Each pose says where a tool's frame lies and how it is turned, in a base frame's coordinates. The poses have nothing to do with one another.
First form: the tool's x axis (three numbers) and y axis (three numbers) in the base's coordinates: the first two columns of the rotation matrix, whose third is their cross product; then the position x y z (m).
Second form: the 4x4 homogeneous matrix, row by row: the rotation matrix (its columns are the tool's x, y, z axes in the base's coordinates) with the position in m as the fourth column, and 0 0 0 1 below. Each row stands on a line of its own. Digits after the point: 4 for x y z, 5 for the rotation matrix.
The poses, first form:
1: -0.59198 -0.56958 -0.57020 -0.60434 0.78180 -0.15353 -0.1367 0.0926 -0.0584
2: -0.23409 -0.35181 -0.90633 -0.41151 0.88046 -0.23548 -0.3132 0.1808 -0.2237
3: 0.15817 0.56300 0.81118 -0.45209 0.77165 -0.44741 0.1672 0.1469 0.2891
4: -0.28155 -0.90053 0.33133 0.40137 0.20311 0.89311 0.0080 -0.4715 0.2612
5: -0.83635 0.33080 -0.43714 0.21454 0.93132 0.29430 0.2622 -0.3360 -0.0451
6: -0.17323 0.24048 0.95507 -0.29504 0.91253 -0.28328 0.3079 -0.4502 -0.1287
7: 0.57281 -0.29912 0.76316 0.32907 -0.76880 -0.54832 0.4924 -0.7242 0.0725
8: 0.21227 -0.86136 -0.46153 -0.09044 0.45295 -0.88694 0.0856 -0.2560 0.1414
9: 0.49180 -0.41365 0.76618 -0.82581 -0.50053 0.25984 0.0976 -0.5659 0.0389
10: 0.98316 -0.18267 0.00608 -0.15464 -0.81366 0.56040 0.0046 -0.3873 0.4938
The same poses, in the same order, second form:
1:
-0.59198 -0.60434 0.53323 -0.1367
-0.56958 0.78180 0.25371 0.0926
-0.57020 -0.15353 -0.80703 -0.0584
0 0 0 1

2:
-0.23409 -0.41151 0.88083 -0.3132
-0.35181 0.88046 0.31784 0.1808
-0.90633 -0.23548 -0.35088 -0.2237
0 0 0 1

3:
0.15817 -0.45209 -0.87784 0.1672
0.56300 0.77165 -0.29596 0.1469
0.81118 -0.44741 0.37658 0.2891
0 0 0 1

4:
-0.28155 0.40137 -0.87157 0.0080
-0.90053 0.20311 0.38444 -0.4715
0.33133 0.89311 0.30426 0.2612
0 0 0 1

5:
-0.83635 0.21454 0.50447 0.2622
0.33080 0.93132 0.15235 -0.3360
-0.43714 0.29430 -0.84988 -0.0451
0 0 0 1

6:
-0.17323 -0.29504 -0.93965 0.3079
0.24048 0.91253 -0.33086 -0.4502
0.95507 -0.28328 -0.08713 -0.1287
0 0 0 1

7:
0.57281 0.32907 0.75073 0.4924
-0.29912 -0.76880 0.56522 -0.7242
0.76316 -0.54832 -0.34194 0.0725
0 0 0 1

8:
0.21227 -0.09044 0.97302 0.0856
-0.86136 0.45295 0.23001 -0.2560
-0.46153 -0.88694 0.01825 0.1414
0 0 0 1

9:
0.49180 -0.82581 0.27601 0.0976
-0.41365 -0.50053 -0.76051 -0.5659
0.76618 0.25984 -0.58776 0.0389
0 0 0 1

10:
0.98316 -0.15464 -0.09742 0.0046
-0.18267 -0.81366 -0.55190 -0.3873
0.00608 0.56040 -0.82821 0.4938
0 0 0 1

